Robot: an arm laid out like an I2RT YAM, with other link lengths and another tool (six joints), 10 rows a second.
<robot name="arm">
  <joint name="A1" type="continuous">
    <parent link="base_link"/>
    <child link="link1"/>
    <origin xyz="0 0 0.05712" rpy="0 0 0"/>
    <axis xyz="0 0 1"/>
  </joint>
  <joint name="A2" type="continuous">
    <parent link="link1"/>
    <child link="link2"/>
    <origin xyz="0.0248 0.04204 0.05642" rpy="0 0 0"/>
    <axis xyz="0 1 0"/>
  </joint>
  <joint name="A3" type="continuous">
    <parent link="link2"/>
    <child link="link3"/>
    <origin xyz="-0.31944 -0.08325 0" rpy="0 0 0"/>
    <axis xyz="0 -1 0"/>
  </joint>
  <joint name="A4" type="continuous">
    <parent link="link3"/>
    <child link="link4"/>
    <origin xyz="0.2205 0.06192 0.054" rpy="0 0 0"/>
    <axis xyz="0 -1 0"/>
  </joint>
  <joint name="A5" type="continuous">
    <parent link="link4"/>
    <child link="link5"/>
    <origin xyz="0.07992 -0.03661 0.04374" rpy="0 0 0"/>
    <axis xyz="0 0 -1"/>
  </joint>
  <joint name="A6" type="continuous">
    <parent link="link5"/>
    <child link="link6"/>
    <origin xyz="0.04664 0 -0.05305" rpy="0 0 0"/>
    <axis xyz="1 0 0"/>
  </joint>
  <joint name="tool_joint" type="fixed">
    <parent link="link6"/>
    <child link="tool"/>
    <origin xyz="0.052 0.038 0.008" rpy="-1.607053 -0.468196 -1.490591"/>
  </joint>
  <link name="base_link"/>
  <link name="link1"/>
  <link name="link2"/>
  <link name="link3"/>
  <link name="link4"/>
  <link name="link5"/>
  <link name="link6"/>
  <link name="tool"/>
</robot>
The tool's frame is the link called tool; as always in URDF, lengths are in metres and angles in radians. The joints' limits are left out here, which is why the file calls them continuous.
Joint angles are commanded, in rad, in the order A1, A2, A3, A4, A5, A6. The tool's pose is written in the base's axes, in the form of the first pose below.
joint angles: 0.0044, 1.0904, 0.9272, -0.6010, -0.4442, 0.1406
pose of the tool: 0.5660 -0.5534 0.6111 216.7; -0.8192 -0.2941 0.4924 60.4; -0.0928 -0.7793 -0.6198 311.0; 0 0 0 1
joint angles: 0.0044, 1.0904, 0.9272, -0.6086, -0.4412, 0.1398
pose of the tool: 0.5640 -0.5595 0.6074 216.0; -0.8203 -0.2952 0.4898 60.2; -0.0947 -0.7745 -0.6255 310.0; 0 0 0 1
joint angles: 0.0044, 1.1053, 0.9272, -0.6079, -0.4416, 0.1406
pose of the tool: 0.5623 -0.5708 0.5983 219.0; -0.8204 -0.2945 0.4901 60.2; -0.1035 -0.7665 -0.6339 307.3; 0 0 0 1
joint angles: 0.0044, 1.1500, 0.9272, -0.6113, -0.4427, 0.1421
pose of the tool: 0.5564 -0.6075 0.5669 227.1; -0.8203 -0.2933 0.4910 60.3; -0.1320 -0.7382 -0.6615 298.1; 0 0 0 1
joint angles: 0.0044, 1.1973, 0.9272, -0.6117, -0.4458, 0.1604
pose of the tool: 0.5393 -0.6507 0.5345 236.0; -0.8241 -0.2773 0.4939 60.4; -0.1731 -0.7069 -0.6858 288.8; 0 0 0 1
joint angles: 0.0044, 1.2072, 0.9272, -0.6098, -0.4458, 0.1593
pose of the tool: 0.5386 -0.6558 0.5290 237.9; -0.8238 -0.2783 0.4938 60.4; -0.1766 -0.7018 -0.6901 286.9; 0 0 0 1
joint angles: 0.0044, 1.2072, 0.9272, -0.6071, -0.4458, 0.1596
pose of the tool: 0.5389 -0.6540 0.5309 238.2; -0.8239 -0.2780 0.4939 60.4; -0.1754 -0.7035 -0.6887 287.1; 0 0 0 1
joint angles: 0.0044, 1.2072, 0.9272, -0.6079, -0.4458, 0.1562
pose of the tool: 0.5410 -0.6529 0.5301 238.0; -0.8229 -0.2809 0.4938 60.4; -0.1734 -0.7034 -0.6893 287.0; 0 0 0 1
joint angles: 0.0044, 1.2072, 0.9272, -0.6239, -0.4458, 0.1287
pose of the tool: 0.5562 -0.6501 0.5178 235.2; -0.8149 -0.3044 0.4932 60.7; -0.1630 -0.6962 -0.6991 284.9; 0 0 0 1
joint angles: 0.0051, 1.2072, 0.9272, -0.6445, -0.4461, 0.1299
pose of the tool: 0.5526 -0.6646 0.5029 232.8; -0.8148 -0.3039 0.4937 60.9; -0.1753 -0.6826 -0.7095 283.0; 0 0 0 1
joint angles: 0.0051, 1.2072, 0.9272, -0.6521, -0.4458, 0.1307
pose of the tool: 0.5506 -0.6703 0.4976 231.9; -0.8152 -0.3033 0.4935 60.9; -0.1798 -0.6773 -0.7134 282.2; 0 0 0 1
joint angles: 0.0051, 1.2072, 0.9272, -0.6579, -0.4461, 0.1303
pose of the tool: 0.5500 -0.6739 0.4933 231.1; -0.8149 -0.3036 0.4937 60.9; -0.1829 -0.6735 -0.7162 281.7; 0 0 0 1
